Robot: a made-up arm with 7 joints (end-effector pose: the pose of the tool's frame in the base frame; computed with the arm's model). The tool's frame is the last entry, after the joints.
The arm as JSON. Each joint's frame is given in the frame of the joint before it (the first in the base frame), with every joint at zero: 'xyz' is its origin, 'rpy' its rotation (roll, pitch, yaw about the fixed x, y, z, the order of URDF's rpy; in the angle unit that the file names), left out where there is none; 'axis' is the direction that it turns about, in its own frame. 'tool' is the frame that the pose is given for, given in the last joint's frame.
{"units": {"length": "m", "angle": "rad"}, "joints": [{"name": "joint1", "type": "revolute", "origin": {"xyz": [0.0, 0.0, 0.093], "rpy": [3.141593, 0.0, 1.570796]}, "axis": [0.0, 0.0, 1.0]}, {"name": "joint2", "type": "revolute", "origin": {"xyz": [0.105, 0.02, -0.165], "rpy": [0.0, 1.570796, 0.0]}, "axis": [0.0, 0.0, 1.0]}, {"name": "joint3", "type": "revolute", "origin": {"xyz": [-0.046, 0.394, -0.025], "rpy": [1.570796, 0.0, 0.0]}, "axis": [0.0, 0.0, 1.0]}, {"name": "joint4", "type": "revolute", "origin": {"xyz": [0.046, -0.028, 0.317], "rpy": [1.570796, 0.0, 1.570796]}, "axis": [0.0, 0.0, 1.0]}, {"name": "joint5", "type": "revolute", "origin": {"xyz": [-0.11, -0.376, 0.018], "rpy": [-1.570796, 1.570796, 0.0]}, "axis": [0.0, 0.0, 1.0]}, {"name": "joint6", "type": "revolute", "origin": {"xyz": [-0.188, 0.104, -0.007], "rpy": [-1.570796, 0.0, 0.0]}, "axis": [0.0, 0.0, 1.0]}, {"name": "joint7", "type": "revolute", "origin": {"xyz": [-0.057, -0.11, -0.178], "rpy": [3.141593, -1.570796, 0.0]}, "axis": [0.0, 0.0, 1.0]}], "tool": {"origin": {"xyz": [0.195, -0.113, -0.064], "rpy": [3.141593, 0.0, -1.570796]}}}
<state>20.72 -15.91 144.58 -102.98 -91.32 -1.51 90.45</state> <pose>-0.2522 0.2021 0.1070 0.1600 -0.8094 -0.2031 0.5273</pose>
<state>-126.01 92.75 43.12 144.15 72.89 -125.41 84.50</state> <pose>-0.3193 -0.1802 0.8342 0.0918 0.5527 -0.8195 0.1206</pose>
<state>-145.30 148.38 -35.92 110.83 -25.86 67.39 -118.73</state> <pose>-0.2352 0.1331 -0.0630 0.6124 0.4132 0.6642 0.1139</pose>
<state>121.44 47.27 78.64 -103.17 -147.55 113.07 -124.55</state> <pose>0.1820 0.0242 0.6615 -0.9386 0.1768 -0.2927 0.0467</pose>
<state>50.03 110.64 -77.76 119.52 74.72 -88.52 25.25</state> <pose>0.1940 -0.4235 0.3920 0.1878 0.6100 -0.2965 0.7105</pose>
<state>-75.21 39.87 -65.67 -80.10 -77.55 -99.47 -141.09</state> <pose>0.4286 -0.4545 0.0154 0.9065 -0.3451 0.1996 0.1391</pose>
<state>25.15 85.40 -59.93 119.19 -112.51 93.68 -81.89</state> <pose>0.4448 0.0044 -0.0386 0.7665 -0.3999 -0.4100 0.2906</pose>
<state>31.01 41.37 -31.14 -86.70 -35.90 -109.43 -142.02</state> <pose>-0.2112 -0.5819 0.2075 0.6220 -0.6801 -0.0460 0.3854</pose>
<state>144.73 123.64 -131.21 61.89 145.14 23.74 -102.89</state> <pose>-0.0111 -0.2014 -0.2424 0.5790 0.0900 -0.2966 0.7541</pose>
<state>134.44 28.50 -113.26 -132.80 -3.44 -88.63 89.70</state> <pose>0.1678 0.6338 -0.0065 -0.7338 -0.3147 -0.5985 0.0651</pose>
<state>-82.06 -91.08 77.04 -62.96 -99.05 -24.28 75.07</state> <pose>0.0520 -0.3315 -0.0321 0.8990 -0.0777 0.1529 0.4030</pose>
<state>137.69 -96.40 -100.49 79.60 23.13 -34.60 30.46</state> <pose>-0.1454 0.4280 0.4886 -0.6828 -0.4087 -0.1657 0.5825</pose>
